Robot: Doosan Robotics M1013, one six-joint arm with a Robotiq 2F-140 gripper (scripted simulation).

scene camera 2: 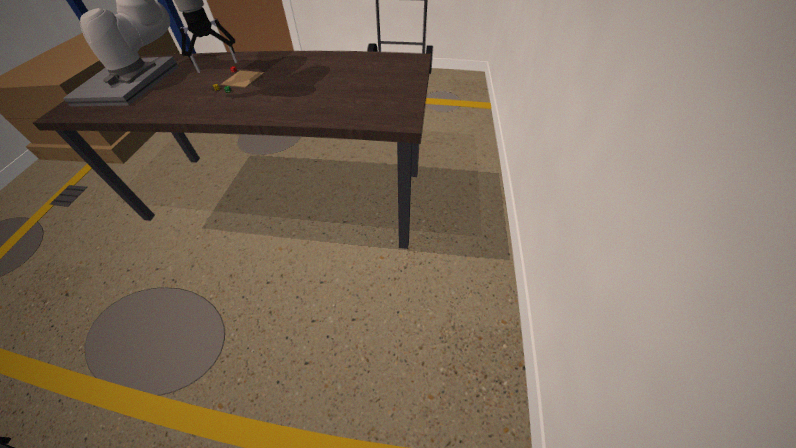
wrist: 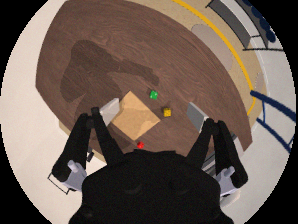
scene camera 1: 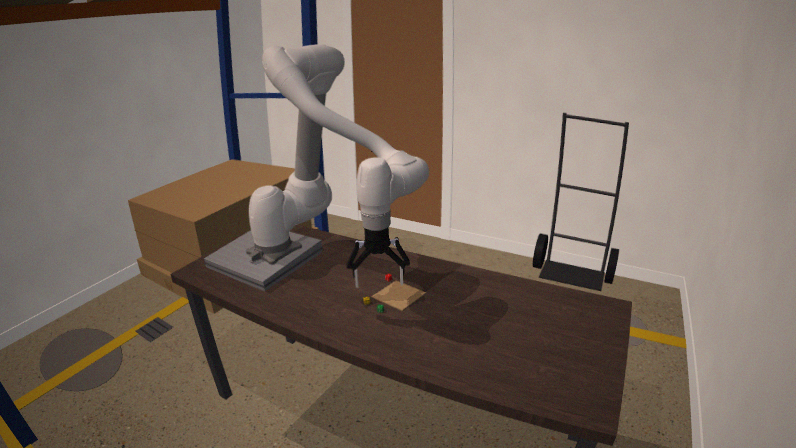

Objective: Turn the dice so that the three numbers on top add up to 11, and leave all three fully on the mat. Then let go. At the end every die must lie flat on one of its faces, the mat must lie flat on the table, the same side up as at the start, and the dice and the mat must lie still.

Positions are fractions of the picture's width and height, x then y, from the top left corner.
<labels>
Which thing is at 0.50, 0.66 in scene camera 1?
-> A tan mat.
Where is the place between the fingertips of my gripper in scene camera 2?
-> At 0.27, 0.15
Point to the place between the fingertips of my gripper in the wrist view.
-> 0.52, 0.48
</labels>
